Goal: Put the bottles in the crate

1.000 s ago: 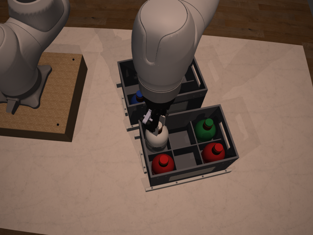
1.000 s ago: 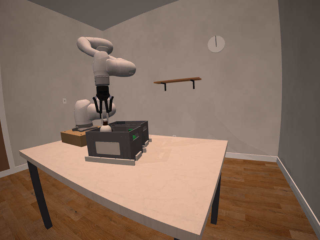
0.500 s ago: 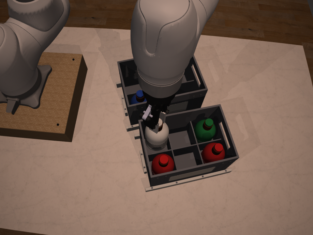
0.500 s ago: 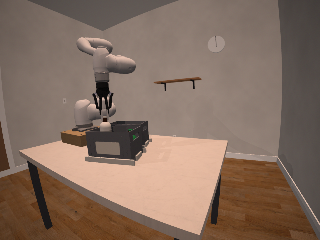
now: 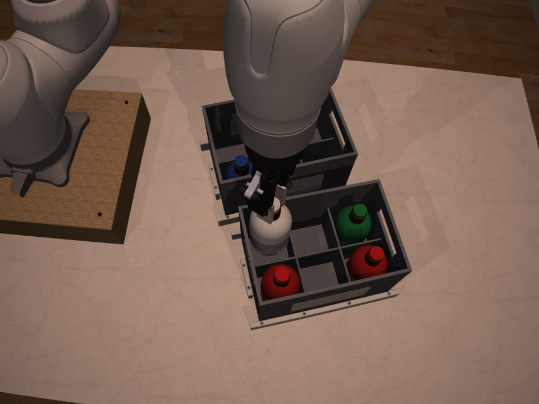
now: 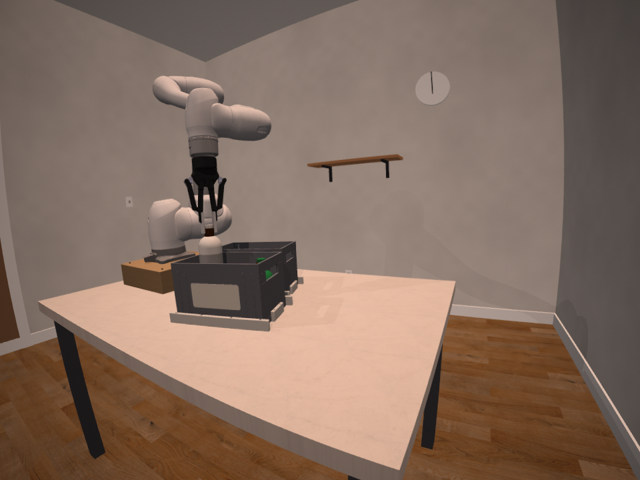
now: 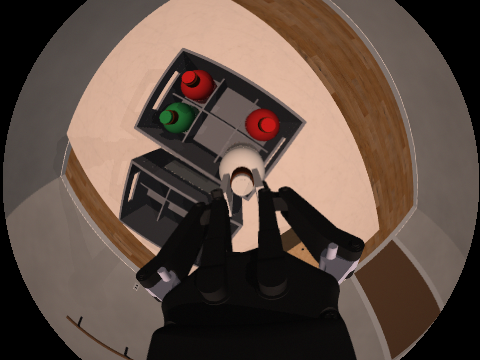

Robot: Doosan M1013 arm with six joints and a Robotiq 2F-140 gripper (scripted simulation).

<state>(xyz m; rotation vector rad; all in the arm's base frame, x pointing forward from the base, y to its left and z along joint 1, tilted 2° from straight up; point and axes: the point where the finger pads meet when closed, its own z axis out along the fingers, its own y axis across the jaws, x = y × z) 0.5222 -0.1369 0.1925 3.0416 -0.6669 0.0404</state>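
Right now my hand is 8 cm above the white bottle. The rest, counted from my hand: blue bottle: 7 cm behind, 13 cm to the left, 19 cm below; green bottle: 16 cm ahead, 6 cm to the left, 19 cm below; pick list: 8 cm behind, 34 cm to the left, 28 cm below.
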